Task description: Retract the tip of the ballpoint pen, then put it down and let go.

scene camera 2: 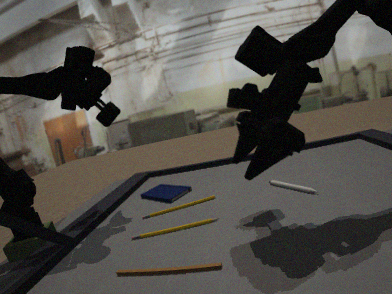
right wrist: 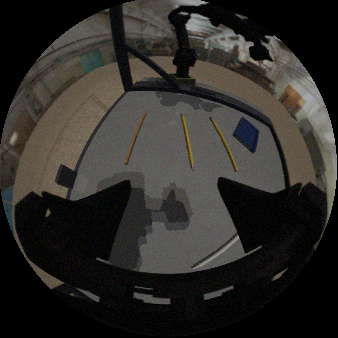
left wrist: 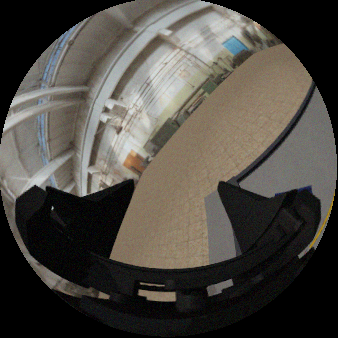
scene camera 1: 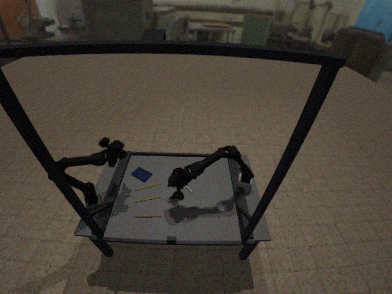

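Where they show: left gripper, fingertip midpoint: (scene camera 2: pixel 98 102) (left wrist: pixel 177 184) (scene camera 1: pixel 113 141); right gripper, fingertip midpoint: (scene camera 2: pixel 240 170) (right wrist: pixel 174 183) (scene camera 1: pixel 168 192); left arm's base at its link origin: (right wrist: pixel 181 75) (scene camera 1: pixel 92 200); right arm's base at its link origin: (scene camera 1: pixel 245 179).
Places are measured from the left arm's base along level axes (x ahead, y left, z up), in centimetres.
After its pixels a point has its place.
The white ballpoint pen (scene camera 1: pixel 188 189) @(z -3.4, x 63.0, y -20.3 cm) (scene camera 2: pixel 293 187) @(z -3.3, x 62.8, y -18.1 cm) (right wrist: pixel 216 252) @(z -3.1, x 62.8, y -18.1 cm) lies flat on the grey table. In the right wrist view it shows low in the picture, and the finger at the picture's right covers one end of it. Its tip is too small to tell whether it is out. My right gripper (scene camera 2: pixel 243 167) @(z 7.2, x 46.9, y -23.0 cm) (right wrist: pixel 174 183) @(z 7.2, x 46.9, y -23.0 cm) is open and empty, pointing down above the table; in scene camera 2 it is to the left of the pen and higher. My left gripper (left wrist: pixel 177 184) @(z 28.2, x 25.9, y 17.8 cm) is open and empty, held high near the table's left edge in scene camera 1, far from the pen.
Two yellow pencils (scene camera 2: pixel 180 207) @(z -3.6, x 38.7, y -4.4 cm) (scene camera 2: pixel 175 229) @(z -3.6, x 34.5, y -14.3 cm) (right wrist: pixel 223 143) @(z -3.7, x 39.6, y -4.6 cm) (right wrist: pixel 187 141) @(z -3.4, x 36.5, y -14.7 cm) and an orange stick (scene camera 2: pixel 169 270) @(z -3.4, x 30.0, y -26.7 cm) (right wrist: pixel 135 138) @(z -3.5, x 31.3, y -26.6 cm) lie left of the pen in scene camera 2. A blue notebook (scene camera 1: pixel 142 174) @(z -2.8, x 38.4, y 8.7 cm) (scene camera 2: pixel 166 193) @(z -2.8, x 37.9, y 6.8 cm) (right wrist: pixel 246 134) @(z -2.8, x 39.0, y 7.1 cm) lies behind them. A dark frame (scene camera 1: pixel 170 48) @(z 99.1, x 39.4, y -51.7 cm) stands around the table.
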